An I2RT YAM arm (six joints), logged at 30 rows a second.
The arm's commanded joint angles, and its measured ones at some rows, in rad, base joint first. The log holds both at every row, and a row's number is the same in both.
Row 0, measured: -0.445, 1.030, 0.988, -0.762, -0.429, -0.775
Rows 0 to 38, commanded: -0.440, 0.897, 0.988, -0.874, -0.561, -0.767; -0.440, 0.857, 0.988, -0.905, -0.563, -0.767; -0.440, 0.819, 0.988, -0.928, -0.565, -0.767; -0.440, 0.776, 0.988, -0.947, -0.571, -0.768; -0.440, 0.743, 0.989, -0.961, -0.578, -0.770; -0.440, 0.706, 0.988, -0.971, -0.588, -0.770; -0.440, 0.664, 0.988, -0.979, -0.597, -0.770; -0.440, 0.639, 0.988, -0.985, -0.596, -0.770; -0.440, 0.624, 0.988, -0.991, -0.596, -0.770; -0.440, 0.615, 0.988, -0.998, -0.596, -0.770; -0.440, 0.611, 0.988, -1.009, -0.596, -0.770; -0.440, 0.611, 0.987, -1.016, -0.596, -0.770; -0.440, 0.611, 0.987, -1.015, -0.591, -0.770; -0.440, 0.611, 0.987, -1.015, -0.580, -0.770; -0.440, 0.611, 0.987, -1.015, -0.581, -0.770; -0.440, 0.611, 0.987, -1.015, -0.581, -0.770; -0.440, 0.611, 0.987, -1.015, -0.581, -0.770; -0.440, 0.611, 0.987, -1.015, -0.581, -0.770; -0.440, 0.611, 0.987, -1.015, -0.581, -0.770; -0.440, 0.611, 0.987, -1.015, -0.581, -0.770; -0.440, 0.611, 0.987, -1.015, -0.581, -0.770; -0.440, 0.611, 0.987, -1.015, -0.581, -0.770; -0.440, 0.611, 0.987, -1.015, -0.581, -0.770; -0.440, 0.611, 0.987, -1.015, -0.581, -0.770; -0.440, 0.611, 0.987, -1.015, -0.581, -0.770; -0.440, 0.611, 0.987, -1.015, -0.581, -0.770; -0.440, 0.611, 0.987, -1.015, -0.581, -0.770; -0.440, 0.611, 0.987, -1.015, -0.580, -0.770; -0.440, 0.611, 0.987, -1.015, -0.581, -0.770; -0.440, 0.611, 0.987, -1.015, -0.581, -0.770; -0.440, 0.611, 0.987, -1.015, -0.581, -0.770; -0.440, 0.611, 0.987, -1.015, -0.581, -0.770; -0.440, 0.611, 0.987, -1.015, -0.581, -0.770; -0.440, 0.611, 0.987, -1.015, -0.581, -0.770; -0.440, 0.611, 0.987, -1.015, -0.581, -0.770; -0.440, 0.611, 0.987, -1.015, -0.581, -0.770; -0.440, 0.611, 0.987, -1.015, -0.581, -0.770; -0.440, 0.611, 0.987, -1.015, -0.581, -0.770; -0.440, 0.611, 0.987, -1.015, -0.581, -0.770
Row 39, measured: -0.445, 0.611, 0.988, -1.015, -0.571, -0.775
